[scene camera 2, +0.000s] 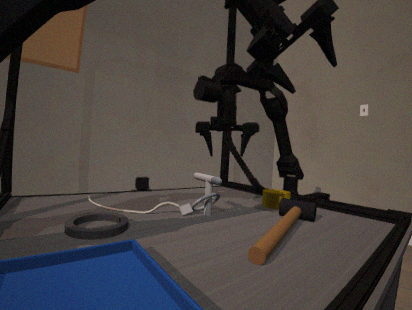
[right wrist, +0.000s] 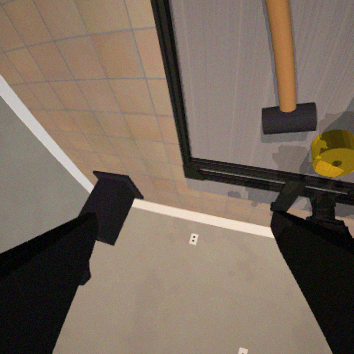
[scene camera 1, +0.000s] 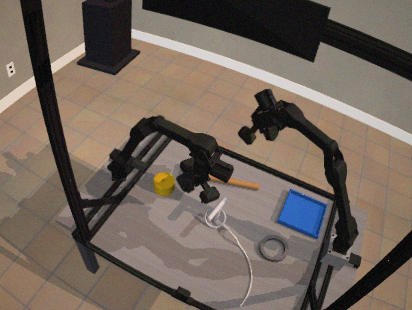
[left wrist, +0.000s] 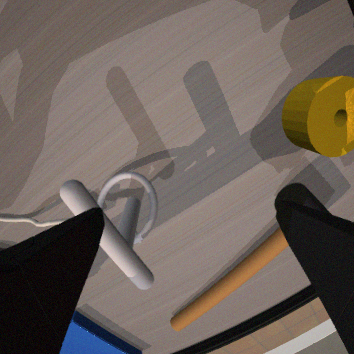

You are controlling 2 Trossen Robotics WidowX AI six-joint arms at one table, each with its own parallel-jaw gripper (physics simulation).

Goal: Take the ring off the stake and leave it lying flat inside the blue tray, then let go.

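Frame: origin at the left arm's base, x down, y ahead, z right, level; metres.
Where they show: left gripper, between the fingertips: (scene camera 2: pixel 226 156) (scene camera 1: pixel 196 193) (left wrist: pixel 191 212); right gripper, between the fingertips: (scene camera 2: pixel 313 80) (right wrist: pixel 186 220) (scene camera 1: pixel 245 125); left arm's base, origin of its link: (right wrist: pixel 322 200) (scene camera 1: pixel 119 175); right arm's base, origin of its link: (scene camera 1: pixel 340 246).
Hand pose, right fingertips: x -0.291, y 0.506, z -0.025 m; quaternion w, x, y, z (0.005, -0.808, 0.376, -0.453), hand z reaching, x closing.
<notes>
Things, the pixels of their top centre, and the offset from my right fingertips. "spot": a spot on its surface instead.
- white T-shaped stake, centre of its top: (left wrist: pixel 108 247) (scene camera 2: pixel 206 174) (scene camera 1: pixel 217 207) dy -0.105, dx +0.205, dz +0.246 m
- blue tray, centre of its top: (scene camera 2: pixel 73 289) (scene camera 1: pixel 304 211) dy +0.296, dx +0.289, dz +0.221 m
- ring's white block, a spot on its surface: (scene camera 2: pixel 186 209) spot: dy -0.060, dx +0.296, dz +0.278 m
- thick dark ring, centre of its top: (scene camera 2: pixel 97 220) (scene camera 1: pixel 274 247) dy +0.126, dx +0.296, dz +0.385 m
- wooden-handled mallet, centre of its top: (right wrist: pixel 282 48) (left wrist: pixel 245 289) (scene camera 2: pixel 286 210) (scene camera 1: pixel 223 175) dy -0.050, dx +0.261, dz +0.037 m
- yellow cylinder, centre of its top: (left wrist: pixel 340 117) (right wrist: pixel 336 163) (scene camera 2: pixel 276 191) (scene camera 1: pixel 164 180) dy -0.307, dx +0.261, dz +0.071 m
The thin pale ring (scene camera 1: pixel 216 228) (scene camera 2: pixel 198 200) (left wrist: pixel 153 205) hangs tilted around the upright post of the white T-shaped stake (scene camera 1: pixel 218 210) (scene camera 2: pixel 208 200) (left wrist: pixel 115 247), below its crossbar. The blue tray (scene camera 1: pixel 298 229) (scene camera 2: pixel 90 280) (left wrist: pixel 90 335) lies at the right of the table in scene camera 1 and looks empty. My left gripper (scene camera 1: pixel 198 189) (scene camera 2: pixel 227 155) (left wrist: pixel 191 212) is open and empty, pointing down, above the stake and slightly to its right in scene camera 2. My right gripper (scene camera 1: pixel 258 135) (scene camera 2: pixel 314 78) (right wrist: pixel 186 220) is open and empty, raised high near the table's far edge in scene camera 1.
A white cord (scene camera 1: pixel 250 265) (scene camera 2: pixel 140 211) (left wrist: pixel 35 220) runs from the ring's white block (scene camera 2: pixel 186 209). A thick dark ring (scene camera 1: pixel 261 250) (scene camera 2: pixel 95 231) lies flat near the tray. A wooden-handled mallet (scene camera 1: pixel 240 183) (scene camera 2: pixel 275 237) (left wrist: pixel 230 277) (right wrist: pixel 285 55) and a yellow cylinder (scene camera 1: pixel 164 185) (scene camera 2: pixel 274 199) (left wrist: pixel 327 117) (right wrist: pixel 332 155) are on the table.
</notes>
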